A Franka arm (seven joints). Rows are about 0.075 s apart.
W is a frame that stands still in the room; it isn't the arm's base.
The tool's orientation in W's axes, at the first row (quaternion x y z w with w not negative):
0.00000 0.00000 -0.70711 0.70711
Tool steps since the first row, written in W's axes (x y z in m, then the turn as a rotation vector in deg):
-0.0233 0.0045 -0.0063 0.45 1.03 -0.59
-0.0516 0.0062 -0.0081 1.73 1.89 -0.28
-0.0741 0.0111 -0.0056 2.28 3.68 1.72
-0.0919 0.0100 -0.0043 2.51 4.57 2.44
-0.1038 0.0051 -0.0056 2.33 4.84 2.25
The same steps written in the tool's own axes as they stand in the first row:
-0.0045 -0.0233 -0.0063 -1.03 0.45 -0.59
-0.0062 -0.0516 -0.0081 -1.89 1.73 -0.28
-0.0111 -0.0741 -0.0056 -3.68 2.28 1.72
-0.0100 -0.0919 -0.0043 -4.57 2.51 2.44
-0.0051 -0.1038 -0.0056 -4.84 2.33 2.25

